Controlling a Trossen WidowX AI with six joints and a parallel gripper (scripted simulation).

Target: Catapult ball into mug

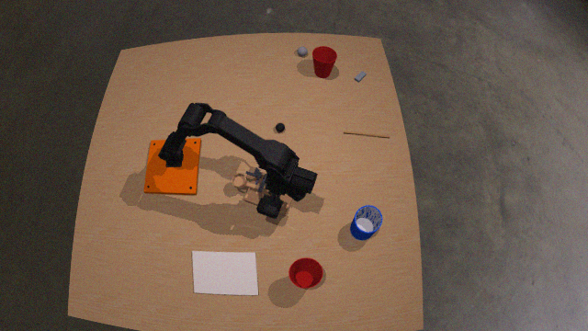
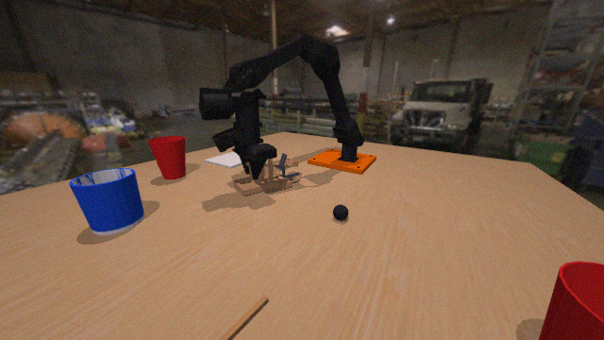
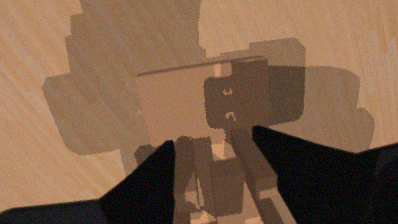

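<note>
Right now my gripper tip is 2 cm short of the black ball, 26 cm to the right of it and 2 cm above it. The rest, counted from my gripper tip: white sheet: 18 cm behind, 25 cm to the right, 3 cm below; blue mug: 26 cm ahead, 11 cm to the right; wooden catapult: 6 cm behind, 5 cm to the left, 2 cm above.
</note>
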